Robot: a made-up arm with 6 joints. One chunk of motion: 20 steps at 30 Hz.
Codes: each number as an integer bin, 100 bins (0 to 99) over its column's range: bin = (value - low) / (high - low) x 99, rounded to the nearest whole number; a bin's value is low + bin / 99 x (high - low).
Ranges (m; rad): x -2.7..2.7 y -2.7..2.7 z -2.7..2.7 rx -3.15..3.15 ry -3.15..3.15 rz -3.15..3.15
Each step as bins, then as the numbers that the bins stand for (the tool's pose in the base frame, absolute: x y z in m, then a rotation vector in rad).
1 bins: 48 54 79 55 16 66
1 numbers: -0.0818 0.2455 1.6091 0.3500 -2.1318 1.0500
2 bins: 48 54 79 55 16 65
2 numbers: -0.0818 0.2455 1.6091 0.3500 -2.1318 0.9864
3 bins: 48 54 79 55 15 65
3 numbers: -0.0818 0.2455 1.6091 0.3500 -2.1955 0.9864
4 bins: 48 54 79 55 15 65
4 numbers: -0.0818 0.2455 1.6091 0.3500 -2.1955 0.9864
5 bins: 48 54 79 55 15 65
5 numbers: -0.0818 0.2455 1.6091 0.3500 -2.1955 0.9864
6 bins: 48 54 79 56 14 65
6 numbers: -0.0818 0.2455 1.6091 0.4136 -2.2591 0.9864
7 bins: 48 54 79 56 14 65
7 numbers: -0.0818 0.2455 1.6091 0.4136 -2.2591 0.9864
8 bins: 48 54 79 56 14 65
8 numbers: -0.0818 0.2455 1.6091 0.4136 -2.2591 0.9864
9 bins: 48 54 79 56 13 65
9 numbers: -0.0818 0.2455 1.6091 0.4136 -2.3227 0.9864
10 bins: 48 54 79 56 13 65
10 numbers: -0.0818 0.2455 1.6091 0.4136 -2.3227 0.9864
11 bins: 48 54 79 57 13 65
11 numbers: -0.0818 0.2455 1.6091 0.4773 -2.3227 0.9864
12 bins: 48 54 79 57 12 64
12 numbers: -0.0818 0.2455 1.6091 0.4773 -2.3864 0.9227
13 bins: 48 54 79 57 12 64
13 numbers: -0.0818 0.2455 1.6091 0.4773 -2.3864 0.9227
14 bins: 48 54 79 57 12 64
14 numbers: -0.0818 0.2455 1.6091 0.4773 -2.3864 0.9227
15 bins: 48 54 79 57 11 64
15 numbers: -0.0818 0.2455 1.6091 0.4773 -2.4500 0.9227
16 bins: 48 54 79 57 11 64
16 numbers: -0.0818 0.2455 1.6091 0.4773 -2.4500 0.9227
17 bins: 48 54 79 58 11 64
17 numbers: -0.0818 0.2455 1.6091 0.5409 -2.4500 0.9227
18 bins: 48 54 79 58 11 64
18 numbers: -0.0818 0.2455 1.6091 0.5409 -2.4500 0.9227
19 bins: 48 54 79 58 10 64
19 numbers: -0.0818 0.2455 1.6091 0.5409 -2.5136 0.9227
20 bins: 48 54 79 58 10 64
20 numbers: -0.0818 0.2455 1.6091 0.5409 -2.5136 0.9227
